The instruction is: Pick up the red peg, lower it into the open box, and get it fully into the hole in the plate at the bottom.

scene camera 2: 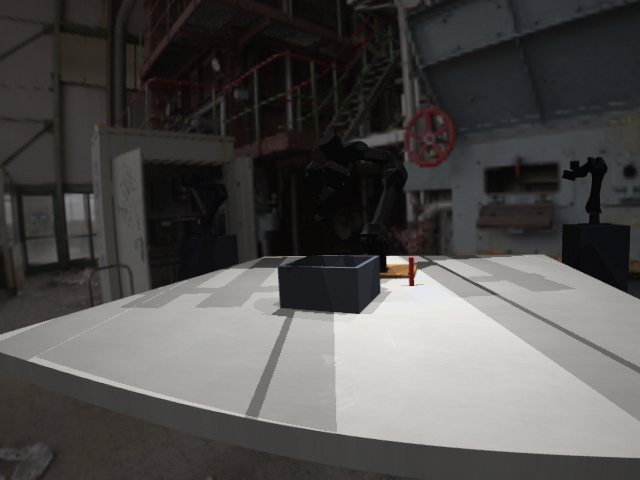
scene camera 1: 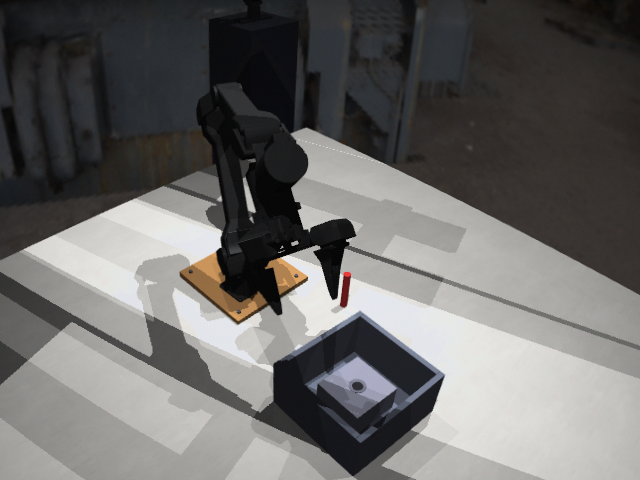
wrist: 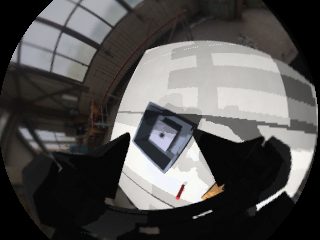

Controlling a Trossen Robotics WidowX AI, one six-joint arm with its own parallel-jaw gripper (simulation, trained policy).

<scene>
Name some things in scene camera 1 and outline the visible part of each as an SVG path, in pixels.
The gripper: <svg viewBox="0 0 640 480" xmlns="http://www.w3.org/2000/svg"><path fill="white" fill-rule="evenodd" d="M292 194L274 197L254 206L255 213L251 214L254 227L248 230L238 241L243 253L229 257L226 265L229 277L240 275L238 277L240 281L245 280L254 285L276 315L282 314L282 307L274 269L265 269L269 261L316 245L320 246L321 249L313 251L313 253L321 263L331 299L336 300L338 298L340 269L344 249L350 245L346 240L356 236L353 224L346 218L330 220L311 227L309 234L308 229L303 229L298 210L302 209L300 202L295 202Z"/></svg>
A dark box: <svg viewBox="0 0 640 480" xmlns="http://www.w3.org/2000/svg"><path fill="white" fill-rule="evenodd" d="M361 310L306 345L302 345L283 359L273 363L274 402L353 477L433 411L446 375L440 372L434 365L432 366L426 359L420 357L410 347L404 345L389 331L387 332ZM356 357L367 363L397 388L392 407L359 433L316 396L317 384L320 381L323 381Z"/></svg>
A grey plate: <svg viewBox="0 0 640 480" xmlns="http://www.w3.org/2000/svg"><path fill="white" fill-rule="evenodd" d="M356 357L329 377L320 381L317 384L316 396L359 433L392 407L397 388L367 363Z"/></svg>
</scene>
